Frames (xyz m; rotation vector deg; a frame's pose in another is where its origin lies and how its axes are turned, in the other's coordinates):
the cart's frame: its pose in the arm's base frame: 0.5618 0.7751 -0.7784 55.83 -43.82 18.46
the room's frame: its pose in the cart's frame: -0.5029 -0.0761 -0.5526 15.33 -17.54 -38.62
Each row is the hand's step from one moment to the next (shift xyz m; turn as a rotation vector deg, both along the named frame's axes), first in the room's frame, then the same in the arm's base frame.
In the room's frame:
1: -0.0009 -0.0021 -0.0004 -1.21 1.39 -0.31
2: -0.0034 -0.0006 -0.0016 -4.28 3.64 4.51
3: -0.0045 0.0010 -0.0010 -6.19 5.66 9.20
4: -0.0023 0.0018 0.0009 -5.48 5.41 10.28
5: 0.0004 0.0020 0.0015 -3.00 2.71 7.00
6: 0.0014 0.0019 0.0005 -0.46 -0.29 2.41
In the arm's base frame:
1: -0.0001 0.0007 -0.0022 -1.03 1.05 1.15
2: -0.0017 0.0032 -0.0012 -6.65 -0.98 2.60
3: -0.0032 0.0035 0.0002 -11.22 -3.57 4.05
4: -0.0027 0.0007 0.0013 -11.23 -4.88 3.89
5: -0.0009 -0.0013 0.0020 -6.89 -3.81 1.83
6: 0.0005 -0.0011 0.0021 -1.70 -1.73 -0.46

